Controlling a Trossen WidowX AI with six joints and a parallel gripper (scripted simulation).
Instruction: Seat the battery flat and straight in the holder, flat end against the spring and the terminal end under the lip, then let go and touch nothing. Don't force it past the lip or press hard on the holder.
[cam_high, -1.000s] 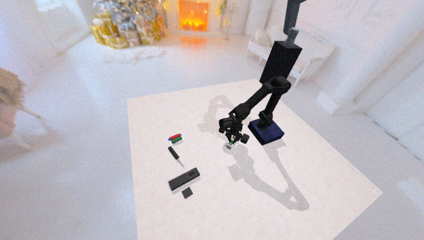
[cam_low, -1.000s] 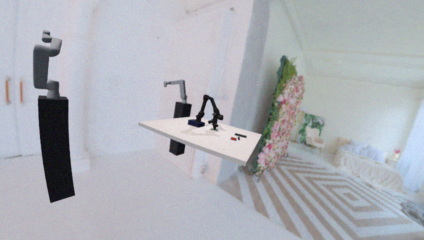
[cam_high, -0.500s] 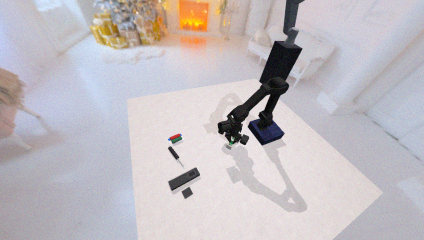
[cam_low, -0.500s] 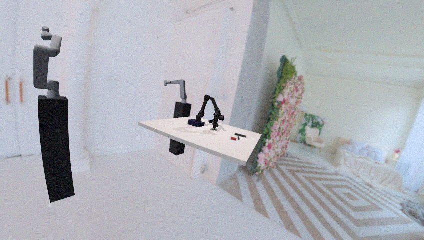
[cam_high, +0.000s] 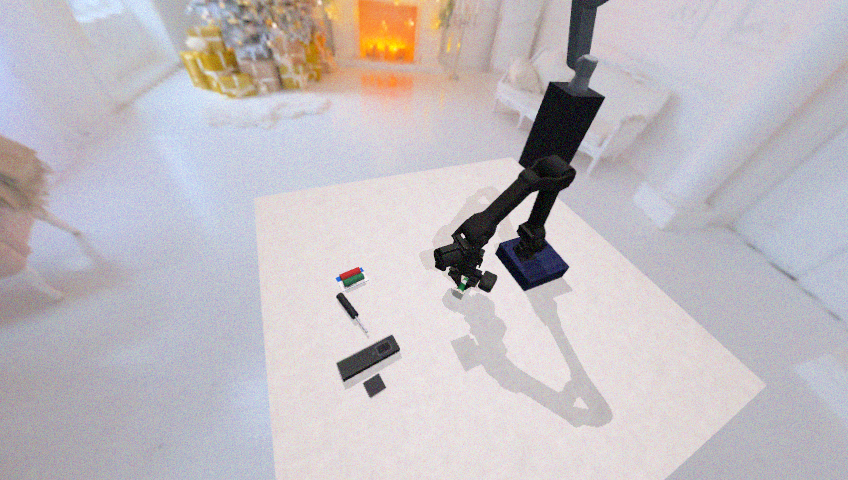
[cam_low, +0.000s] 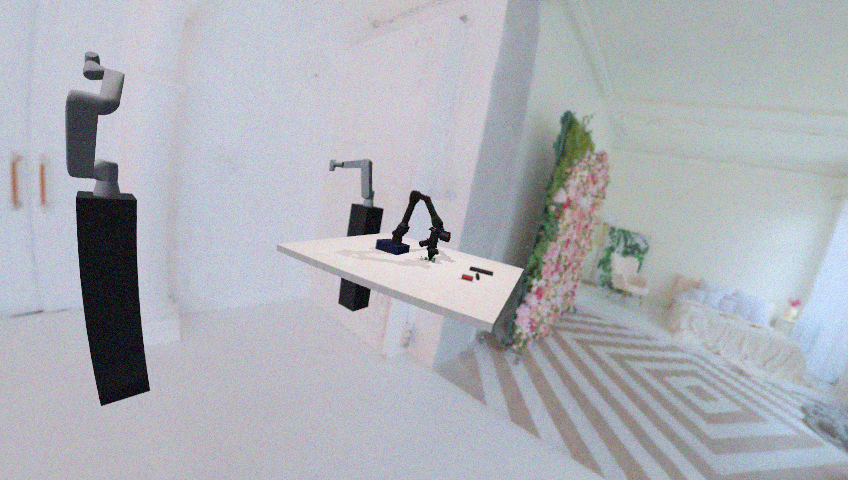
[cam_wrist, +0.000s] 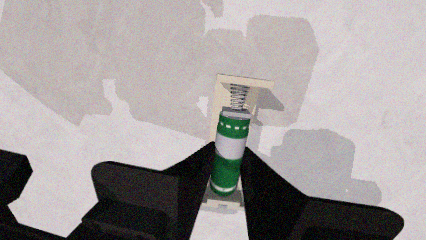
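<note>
The battery lies 10 mm above my gripper tip. From my gripper tip the other things lie so: black screwdriver: 350 mm ahead, 30 mm to the left; small black square: 320 mm ahead, 230 mm to the left, 10 mm below; dark remote: 330 mm ahead, 160 mm to the left, 10 mm above.
</note>
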